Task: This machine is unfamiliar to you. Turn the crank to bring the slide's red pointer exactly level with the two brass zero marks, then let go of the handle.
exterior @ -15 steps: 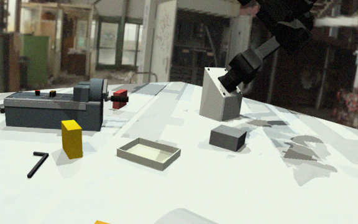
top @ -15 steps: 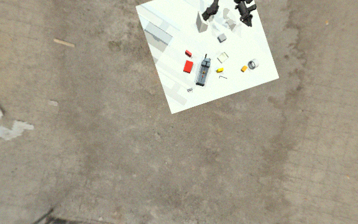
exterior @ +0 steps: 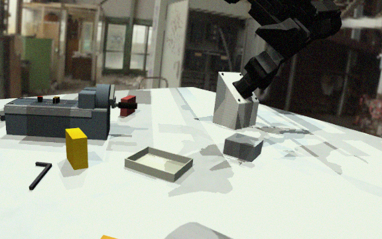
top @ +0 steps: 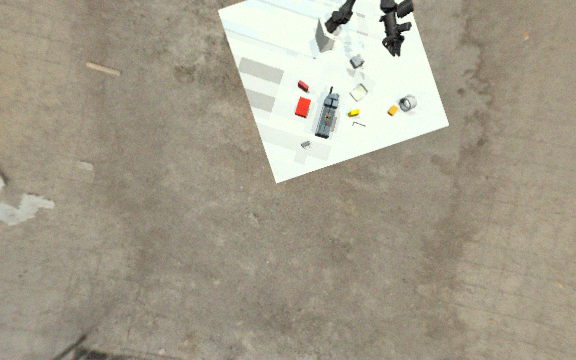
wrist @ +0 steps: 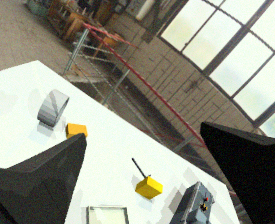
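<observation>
My gripper tip is 310 mm to the left of the dark crank handle, 220 mm above it and 70 mm past it. The rest, counted from my gripper tip: shallow grey tray: 290 mm below, 120 mm to the right, 10 mm ahead; then grey block: 270 mm below, 190 mm behind, 40 mm to the right; then yellow block: 260 mm below, 230 mm to the right, 130 mm ahead.
</observation>
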